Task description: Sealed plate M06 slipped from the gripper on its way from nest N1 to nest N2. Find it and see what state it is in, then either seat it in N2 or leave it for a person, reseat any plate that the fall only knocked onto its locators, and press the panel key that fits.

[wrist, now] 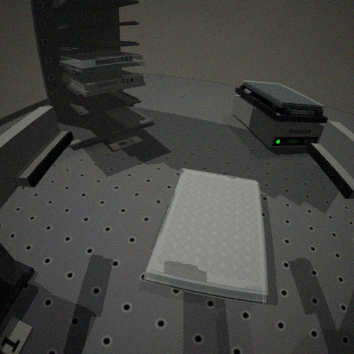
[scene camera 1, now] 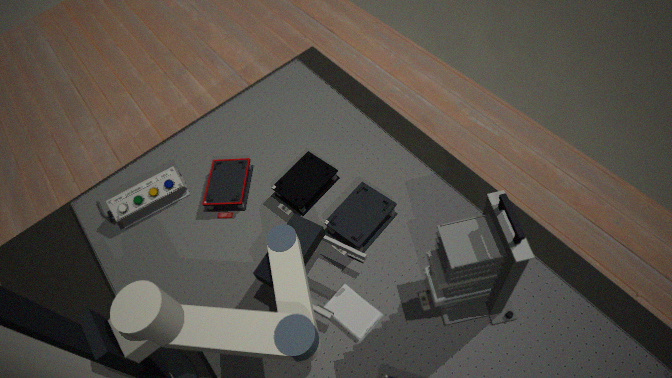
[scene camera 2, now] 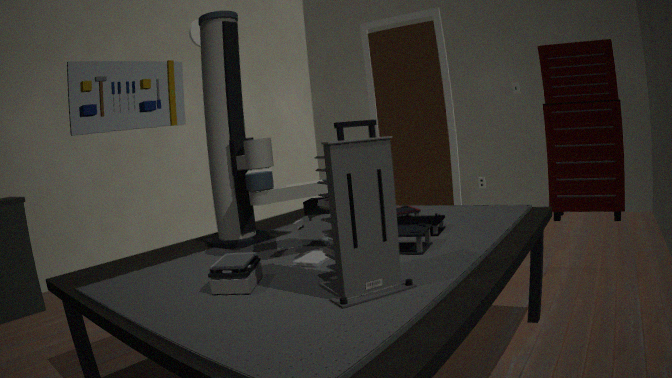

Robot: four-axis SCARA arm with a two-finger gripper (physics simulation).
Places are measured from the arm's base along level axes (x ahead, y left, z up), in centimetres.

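Pixels of known places: gripper, fingertip midpoint: (wrist: pixel 193 123) (scene camera 1: pixel 349 286) (scene camera 2: pixel 322 225); arm's base, origin of the base link: (scene camera 2: pixel 238 240).
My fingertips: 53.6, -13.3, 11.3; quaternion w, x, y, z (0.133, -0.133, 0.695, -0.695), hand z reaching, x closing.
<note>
Ahead of a thing's pixels: the offset from my fingertips to its middle, as dx, dy, dz.
A pale plate {-2.0, -2.1, -9.3} (scene camera 1: pixel 354 312) (scene camera 2: pixel 311 258) (wrist: pixel 212 235) lies flat on the perforated table, apart from the nests. Rows of round wells show faintly across its top; I can read no label on it, and cannot tell whether its seal is whole. My gripper (scene camera 1: pixel 334 280) (wrist: pixel 193 123) is open and empty, its two fingers wide apart above the table, towards the nests from the plate in scene view 1. The dark grey nest {+15.9, +15.7, -6.7} (scene camera 1: pixel 361 215) and the black nest {+11.7, +36.5, -7.4} (scene camera 1: pixel 306 181) show no plate on top. The key panel {-27.6, +65.7, -5.8} (scene camera 1: pixel 147 197) has white, green, yellow and blue keys.
A red-edged stand (scene camera 1: pixel 227 182) is between the panel and the black nest. A tall rack {+23.5, -17.0, +8.4} (scene camera 1: pixel 511 280) (scene camera 2: pixel 367 215) (wrist: pixel 46 65) holds plates, with T23 and T24 legible in the wrist view. A shaker (scene camera 2: pixel 232 284) (wrist: pixel 285 125) with a plate on top stands beyond the pale plate.
</note>
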